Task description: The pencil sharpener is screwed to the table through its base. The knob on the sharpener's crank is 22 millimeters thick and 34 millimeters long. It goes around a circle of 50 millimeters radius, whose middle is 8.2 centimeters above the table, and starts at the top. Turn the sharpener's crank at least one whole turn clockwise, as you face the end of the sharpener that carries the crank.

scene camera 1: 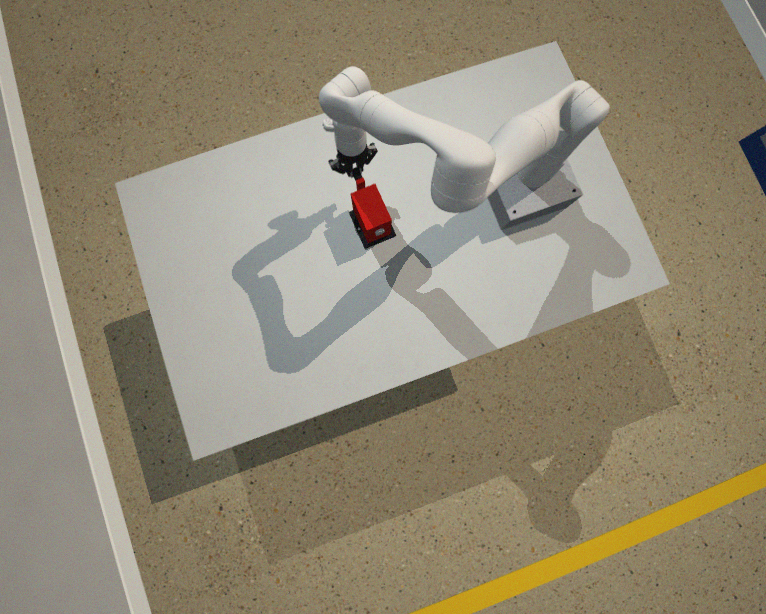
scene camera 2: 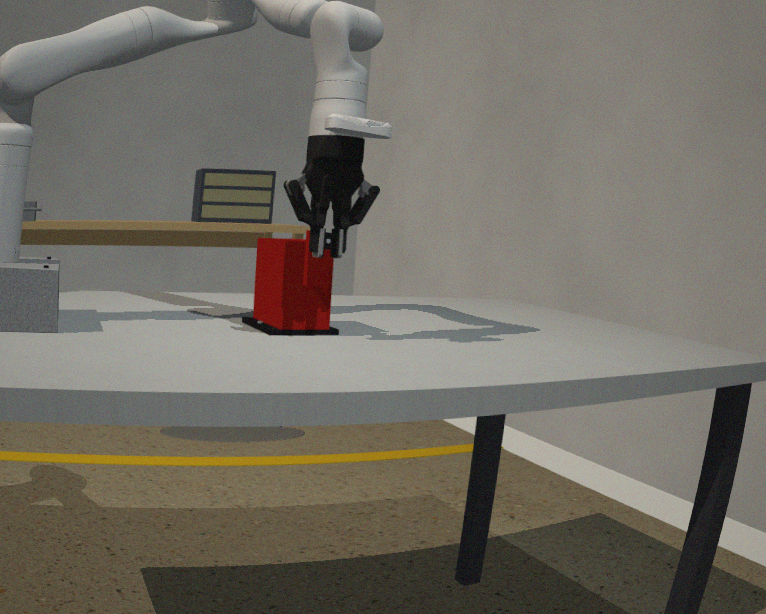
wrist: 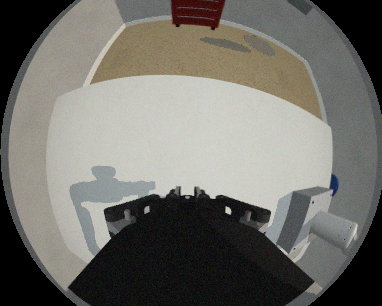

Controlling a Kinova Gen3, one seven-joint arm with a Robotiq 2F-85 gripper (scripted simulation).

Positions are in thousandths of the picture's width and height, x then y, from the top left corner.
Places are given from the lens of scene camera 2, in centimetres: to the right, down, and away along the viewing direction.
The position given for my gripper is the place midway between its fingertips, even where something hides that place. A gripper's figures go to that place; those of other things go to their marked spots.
my gripper (scene camera 2: 426, 419): -7, -6, 102
red pencil sharpener (scene camera 2: 382, 483): -12, -1, 106
